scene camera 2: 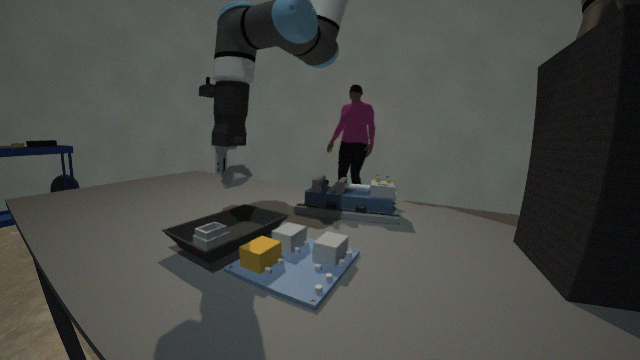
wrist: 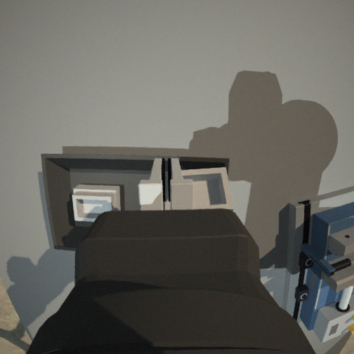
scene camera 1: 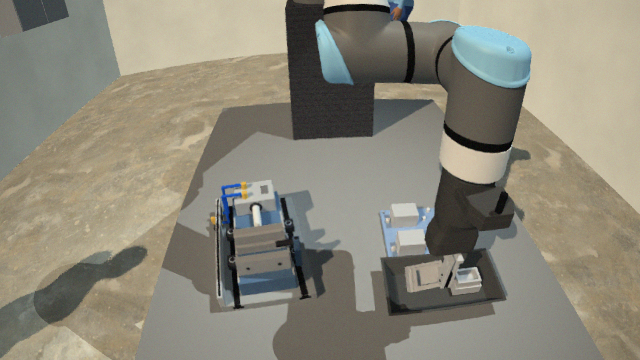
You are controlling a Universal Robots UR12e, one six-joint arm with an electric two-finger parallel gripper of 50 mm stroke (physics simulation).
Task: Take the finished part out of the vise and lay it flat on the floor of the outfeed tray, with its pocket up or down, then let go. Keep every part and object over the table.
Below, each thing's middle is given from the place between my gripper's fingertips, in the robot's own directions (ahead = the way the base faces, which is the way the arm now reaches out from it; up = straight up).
The yellow block (scene camera 2: 256,255) lies 200 mm behind my hand, 110 mm below it and 60 mm to the left of it.
